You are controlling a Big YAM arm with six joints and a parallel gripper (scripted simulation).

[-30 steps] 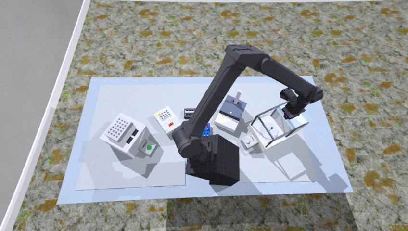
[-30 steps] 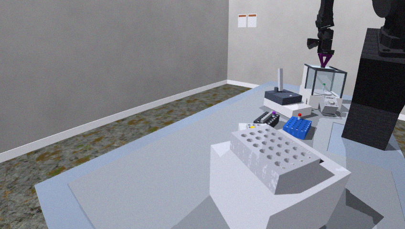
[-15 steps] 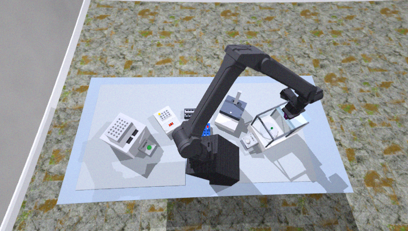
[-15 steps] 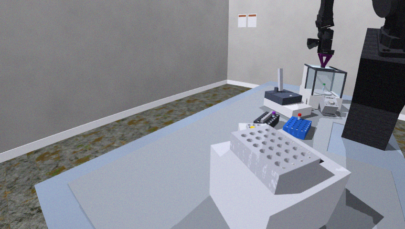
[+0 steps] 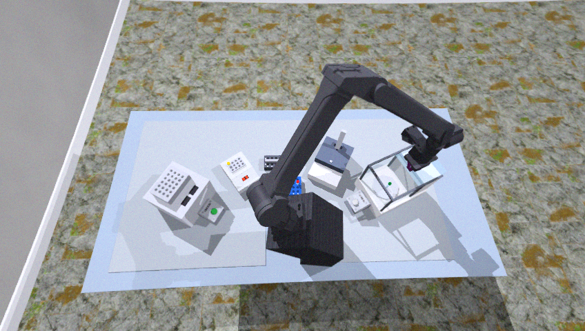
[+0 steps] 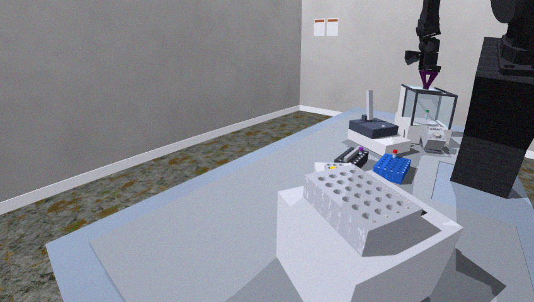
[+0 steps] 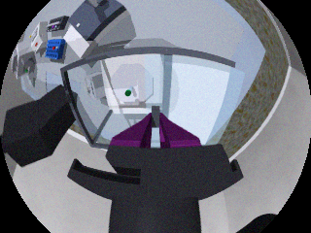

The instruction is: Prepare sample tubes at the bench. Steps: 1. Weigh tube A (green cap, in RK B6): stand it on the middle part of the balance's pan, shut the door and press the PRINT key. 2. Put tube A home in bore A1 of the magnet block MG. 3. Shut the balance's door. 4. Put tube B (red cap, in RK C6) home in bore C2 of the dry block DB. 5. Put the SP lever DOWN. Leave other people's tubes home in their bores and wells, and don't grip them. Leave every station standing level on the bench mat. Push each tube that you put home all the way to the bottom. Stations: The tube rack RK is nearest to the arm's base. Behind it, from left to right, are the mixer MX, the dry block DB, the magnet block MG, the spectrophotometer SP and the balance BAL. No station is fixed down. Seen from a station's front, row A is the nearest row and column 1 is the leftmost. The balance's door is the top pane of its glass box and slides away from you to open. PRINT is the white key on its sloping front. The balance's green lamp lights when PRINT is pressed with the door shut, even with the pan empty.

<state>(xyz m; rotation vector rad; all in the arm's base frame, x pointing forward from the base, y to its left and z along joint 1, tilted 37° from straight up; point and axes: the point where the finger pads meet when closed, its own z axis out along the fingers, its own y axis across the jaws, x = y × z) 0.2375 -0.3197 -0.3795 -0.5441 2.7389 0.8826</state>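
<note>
Now: hand 190 mm to the right of the white print key, 150 mm above it and 80 mm past it. Round my hand: balance door: 30 mm to the right, 10 mm below, 10 mm ahead; then SP lever: 240 mm to the left, 180 mm ahead, 80 mm below; then round pan: 140 mm below, 60 mm to the left, 20 mm behind.
</note>
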